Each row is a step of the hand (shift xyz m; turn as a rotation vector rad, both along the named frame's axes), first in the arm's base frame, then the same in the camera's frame.
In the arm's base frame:
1: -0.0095 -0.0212 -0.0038 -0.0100 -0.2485 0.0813
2: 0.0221 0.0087 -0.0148 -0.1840 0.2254 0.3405
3: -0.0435 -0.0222 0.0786 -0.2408 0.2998 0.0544
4: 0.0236 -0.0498 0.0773 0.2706 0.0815 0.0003
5: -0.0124 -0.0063 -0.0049 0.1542 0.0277 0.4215
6: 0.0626 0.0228 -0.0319 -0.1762 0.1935 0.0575
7: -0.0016 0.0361 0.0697 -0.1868 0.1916 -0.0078
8: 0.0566 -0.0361 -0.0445 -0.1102 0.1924 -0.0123
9: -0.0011 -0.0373 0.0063 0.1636 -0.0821 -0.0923
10: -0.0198 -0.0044 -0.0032 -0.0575 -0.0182 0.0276
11: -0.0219 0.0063 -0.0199 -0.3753 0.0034 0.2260
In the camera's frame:
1: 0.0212 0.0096 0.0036 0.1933 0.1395 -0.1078
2: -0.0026 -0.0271 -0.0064 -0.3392 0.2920 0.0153
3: -0.0106 0.0904 -0.0166 -0.2876 0.0998 0.2412
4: 0.0128 0.0557 -0.0758 -0.0833 -0.1941 -0.1877
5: 0.0082 0.0062 0.0106 -0.2035 0.1975 -0.3489
6: -0.0097 -0.0691 -0.0244 -0.1941 0.0936 0.1592
7: -0.0615 0.0402 -0.0277 -0.1652 0.0539 0.2036
8: 0.0493 -0.0566 -0.0292 -0.1666 0.0024 0.1468
9: 0.0314 0.0165 -0.0132 0.1074 -0.1442 -0.0985
10: 0.0060 0.0115 0.0160 0.0071 0.0614 0.0241
11: 0.0032 -0.0024 0.0300 -0.0836 0.3967 0.1660

